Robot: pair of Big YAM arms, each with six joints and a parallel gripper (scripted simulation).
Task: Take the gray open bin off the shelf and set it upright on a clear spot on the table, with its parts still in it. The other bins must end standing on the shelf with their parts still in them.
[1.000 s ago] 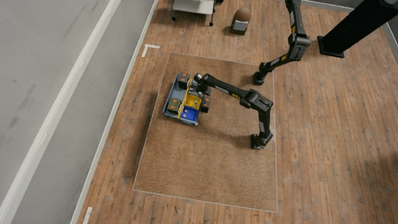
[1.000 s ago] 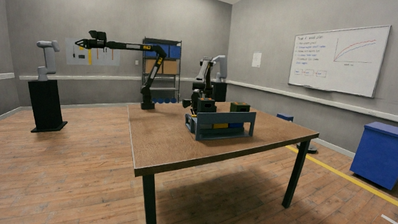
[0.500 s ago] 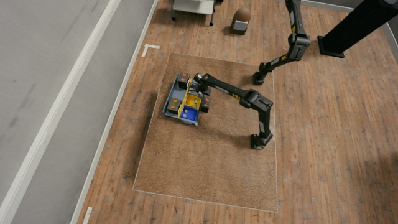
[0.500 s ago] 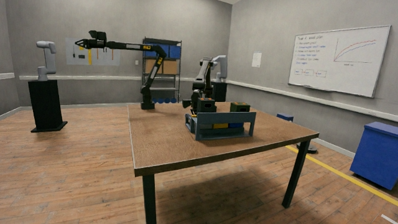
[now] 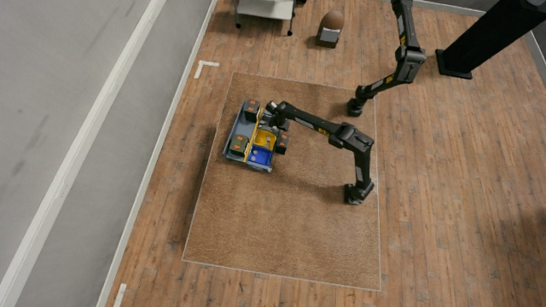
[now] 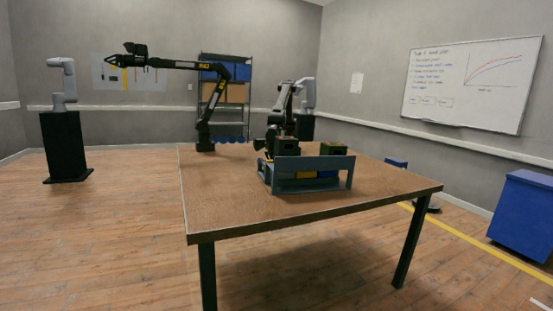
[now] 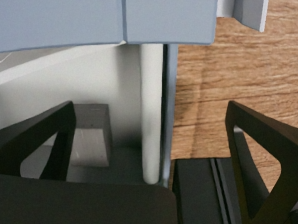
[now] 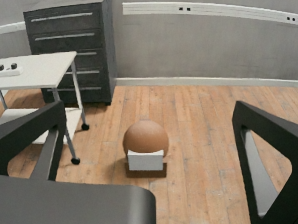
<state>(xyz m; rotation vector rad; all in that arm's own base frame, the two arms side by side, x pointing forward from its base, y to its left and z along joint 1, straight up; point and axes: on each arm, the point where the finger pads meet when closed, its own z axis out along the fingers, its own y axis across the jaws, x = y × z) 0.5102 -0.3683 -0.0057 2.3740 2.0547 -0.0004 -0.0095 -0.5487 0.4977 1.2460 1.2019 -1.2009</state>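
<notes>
Right now my left hand is 80 mm short of the gray open bin, 10 mm to the left of it and 10 mm below it. Round my left hand: blue-gray shelf (120 mm ahead, 100 mm to the left, 30 mm above); then yellow bin (100 mm to the left, 100 mm ahead, 10 mm above); then blue bin (210 mm to the left, 110 mm ahead, 10 mm above).
</notes>
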